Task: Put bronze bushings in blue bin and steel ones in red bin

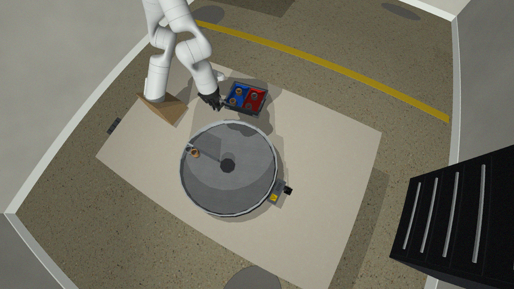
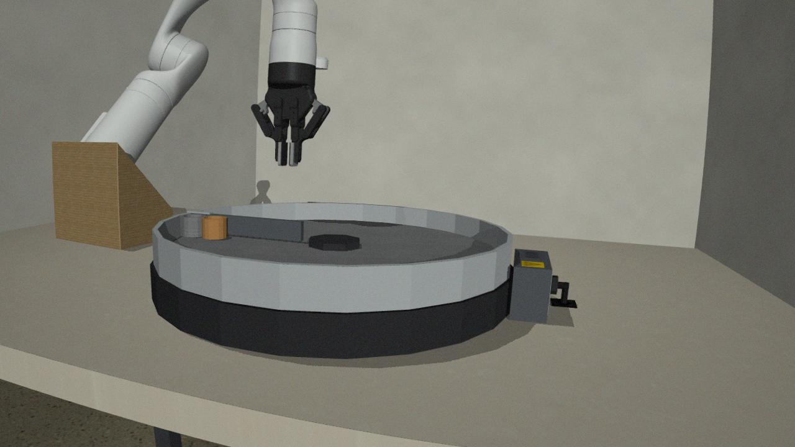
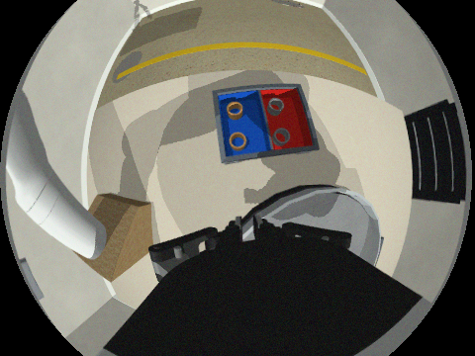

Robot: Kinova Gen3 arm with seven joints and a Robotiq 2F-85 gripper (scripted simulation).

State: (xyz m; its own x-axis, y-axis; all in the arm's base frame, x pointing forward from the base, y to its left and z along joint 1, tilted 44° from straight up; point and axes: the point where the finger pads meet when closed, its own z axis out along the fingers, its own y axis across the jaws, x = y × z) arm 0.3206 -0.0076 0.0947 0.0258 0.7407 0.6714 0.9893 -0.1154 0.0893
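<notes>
Now: hand 14 cm short of the grey turntable, 19 cm to the left of it and 10 cm above it.
</notes>
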